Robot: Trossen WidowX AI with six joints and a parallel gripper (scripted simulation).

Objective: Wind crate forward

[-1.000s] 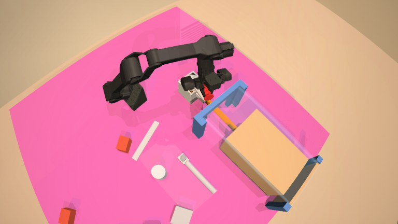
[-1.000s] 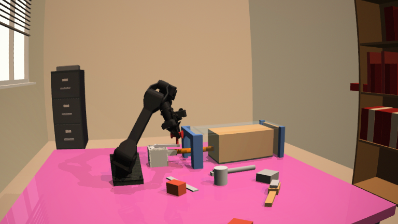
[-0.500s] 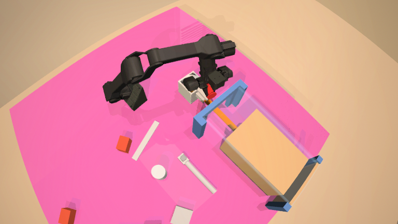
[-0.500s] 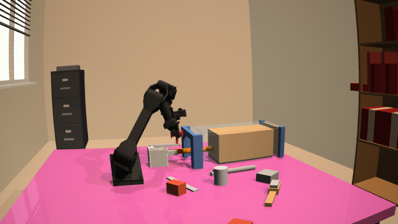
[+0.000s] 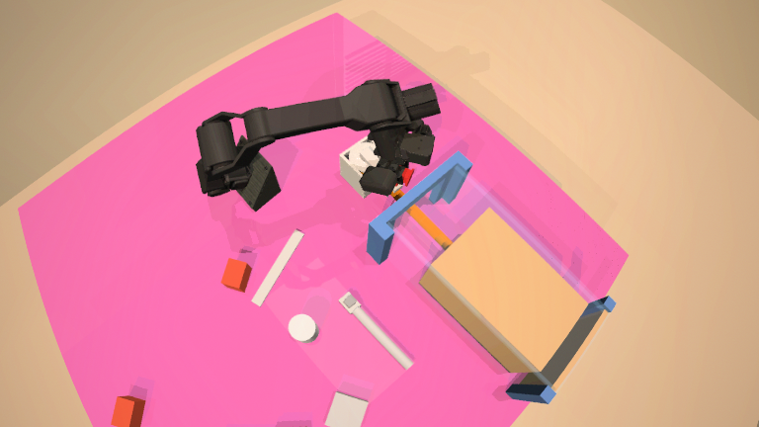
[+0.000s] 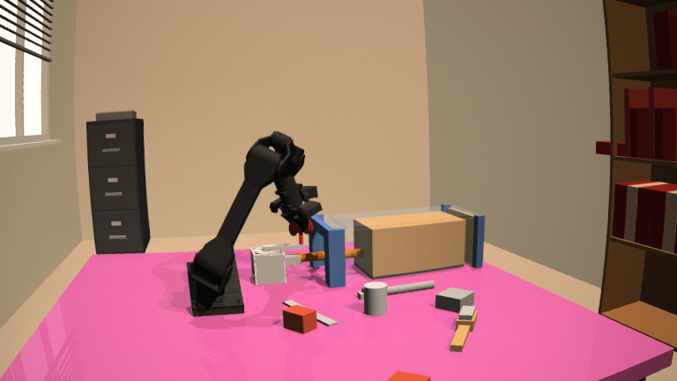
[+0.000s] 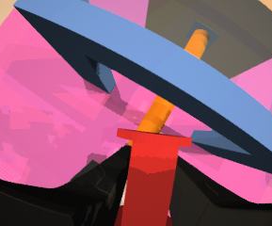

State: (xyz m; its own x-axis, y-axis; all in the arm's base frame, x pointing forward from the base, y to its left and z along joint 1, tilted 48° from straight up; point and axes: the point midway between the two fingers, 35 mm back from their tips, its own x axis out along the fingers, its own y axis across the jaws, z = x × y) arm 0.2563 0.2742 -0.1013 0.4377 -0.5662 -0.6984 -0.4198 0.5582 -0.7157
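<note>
My gripper tip is now 10 mm to the left of the red knob and 10 mm past it. The rest, counted from my gripper tip: blue steel frame 50 mm ahead, 30 mm below; winch 130 mm behind, 100 mm below, 20 mm to the right; winch handle 50 mm behind, 30 mm below, 10 mm to the right.
</note>
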